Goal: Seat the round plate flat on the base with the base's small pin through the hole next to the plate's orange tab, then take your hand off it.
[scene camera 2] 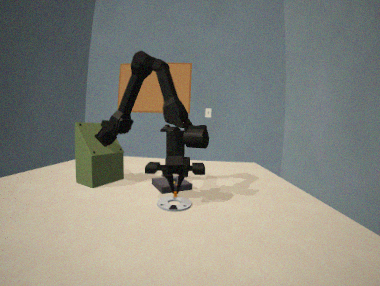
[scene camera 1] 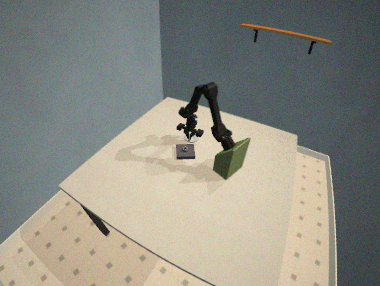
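Seen in the pictures: gripper, between the fingertips: (scene camera 2: 175, 193) (scene camera 1: 189, 139); arm's base, origin of its link: (scene camera 2: 103, 138) (scene camera 1: 230, 147).
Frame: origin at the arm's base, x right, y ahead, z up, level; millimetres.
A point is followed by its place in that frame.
Note:
The round pale grey plate (scene camera 1: 194, 140) {x 200, y 261, z -174 mm} (scene camera 2: 187, 202) {x 232, y 333, z -174 mm} lies flat on the table, apart from the base. Its orange tab (scene camera 2: 175, 195) {x 187, y 298, z -168 mm} stands upright at the plate's edge on the side toward the base. The dark square base (scene camera 1: 186, 155) {x 15, y 266, z -156 mm} (scene camera 2: 161, 185) {x 119, y 250, z -156 mm} sits beside the plate, behind it in the scene camera 2 view, with a small round post (scene camera 1: 185, 149) {x 51, y 285, z -140 mm} on top. My gripper (scene camera 1: 189, 138) {x 187, y 298, z -160 mm} (scene camera 2: 175, 192) {x 187, y 298, z -160 mm} points straight down over the plate, its fingertips drawn together on the orange tab. The base's small pin is too small to make out, and my fingers partly hide the base in the scene camera 2 view.
A green wedge-shaped block (scene camera 1: 229, 162) {x -91, y -12, z -28 mm} (scene camera 2: 100, 167) {x 73, y 11, z -106 mm} stands at the foot of my arm, to the right of the base in the scene camera 1 view. The pale table (scene camera 1: 150, 200) {x -361, y 358, z -180 mm} (scene camera 2: 240, 240) {x 431, y 422, z -180 mm} carries everything. A wooden board (scene camera 1: 285, 33) (scene camera 2: 155, 87) is on the wall beyond.

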